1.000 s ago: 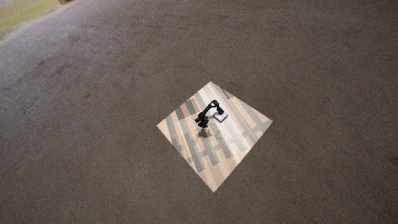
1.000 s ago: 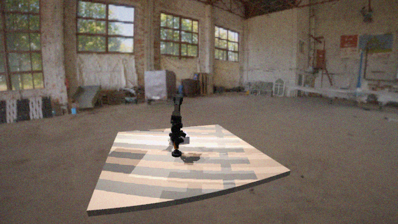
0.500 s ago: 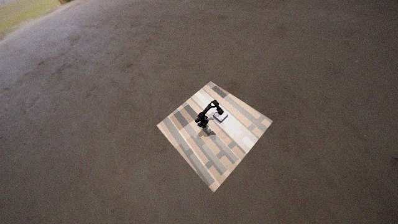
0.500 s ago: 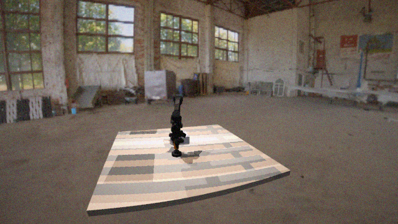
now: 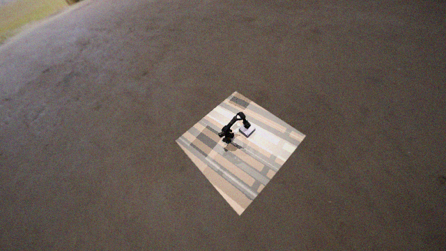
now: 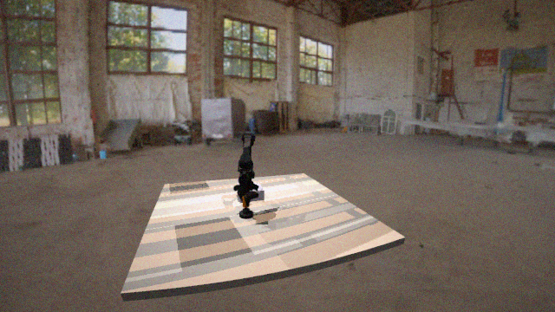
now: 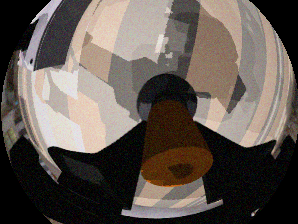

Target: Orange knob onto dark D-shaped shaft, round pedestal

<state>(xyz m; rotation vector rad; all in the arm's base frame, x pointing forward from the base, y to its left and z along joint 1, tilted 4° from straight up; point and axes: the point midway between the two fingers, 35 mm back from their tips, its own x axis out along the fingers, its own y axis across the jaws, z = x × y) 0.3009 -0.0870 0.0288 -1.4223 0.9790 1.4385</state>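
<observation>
Right now my gripper tip is 2 cm below the orange knob. Also, from my gripper tip: dark round pedestal 4 cm below.
</observation>
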